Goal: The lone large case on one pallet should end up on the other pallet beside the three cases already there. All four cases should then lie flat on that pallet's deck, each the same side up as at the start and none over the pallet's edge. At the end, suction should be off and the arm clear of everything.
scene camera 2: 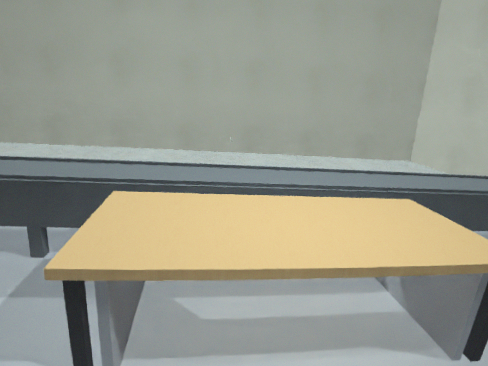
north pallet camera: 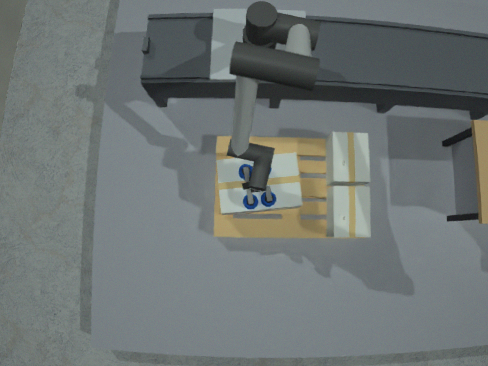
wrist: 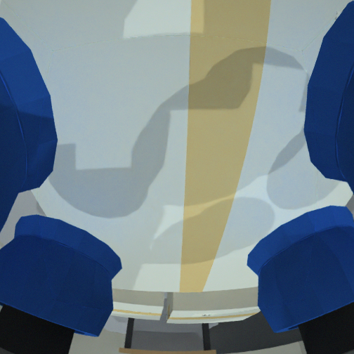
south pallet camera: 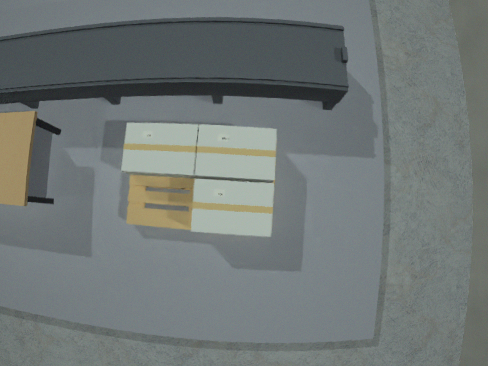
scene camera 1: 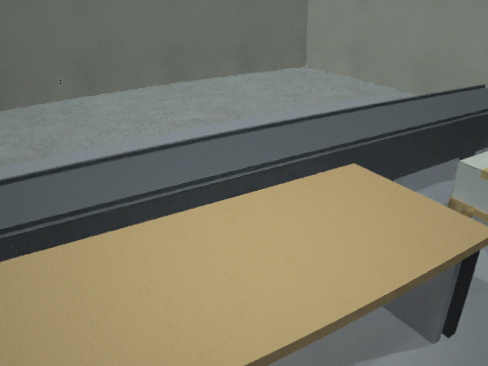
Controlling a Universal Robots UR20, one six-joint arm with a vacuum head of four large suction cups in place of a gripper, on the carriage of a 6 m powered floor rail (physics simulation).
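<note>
The lone large case, white with a tan tape stripe, lies flat and slightly turned on the north pallet. My suction head is low over its left-middle part. The four blue cups throw separate shadows on its top; I see no clear contact, and the head appears open and holding nothing. In the south pallet camera, three large cases, one at the upper left, one at the upper right and one at the lower right, lie flat on the south pallet. Its lower-left deck is bare.
Two smaller cases stand at the north pallet's right end. The floor rail runs behind both pallets, bearing the carriage plate. A wooden table stands between the pallets.
</note>
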